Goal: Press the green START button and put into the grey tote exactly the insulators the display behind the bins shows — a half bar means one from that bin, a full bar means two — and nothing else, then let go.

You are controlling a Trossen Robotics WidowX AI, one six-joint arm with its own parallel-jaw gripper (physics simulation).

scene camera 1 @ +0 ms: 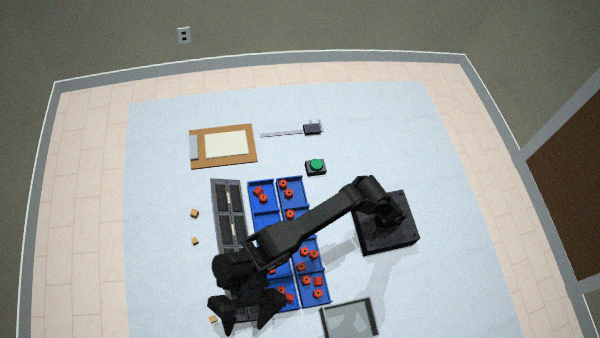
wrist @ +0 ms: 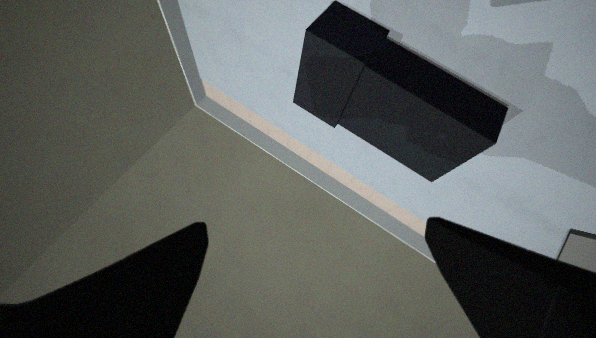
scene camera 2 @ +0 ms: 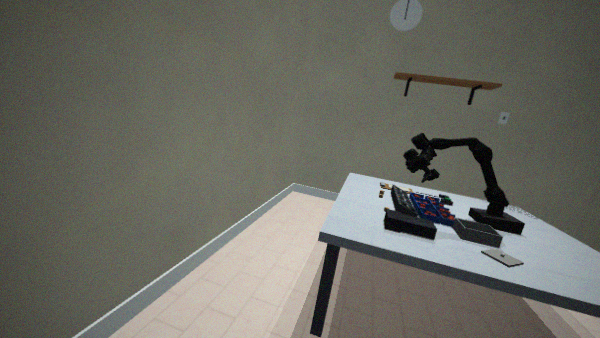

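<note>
My gripper (scene camera 1: pixel 244 331) (scene camera 2: pixel 431 176) (wrist: pixel 317 230) is open and empty, high above the table, over the near end of the display and bins. The green START button (scene camera 1: pixel 316 164) (scene camera 2: pixel 445 199) sits on a dark base beyond the bins. Blue bins (scene camera 1: pixel 266 220) (scene camera 2: pixel 425 212) stand in two rows with red insulators (scene camera 1: pixel 289 193) in them; my arm hides some. The grey display (scene camera 1: pixel 213 200) (scene camera 2: pixel 398 200) stands behind the bins, partly hidden; its bars are too small to read surely. The grey tote (scene camera 1: pixel 374 317) (scene camera 2: pixel 477 235) is cut off in scene camera 1; no insulator shows in its visible part.
A long black box (scene camera 2: pixel 410 223) (wrist: pixel 400 100) stands near the display's end. A clipboard (scene camera 1: pixel 222 163) and a caliper (scene camera 1: pixel 282 133) lie at the far side. Small wooden cubes (scene camera 1: pixel 194 213) lie behind the display. A flat plate (scene camera 2: pixel 502 257) lies near the tote. A wall shelf (scene camera 2: pixel 447 81) hangs higher up.
</note>
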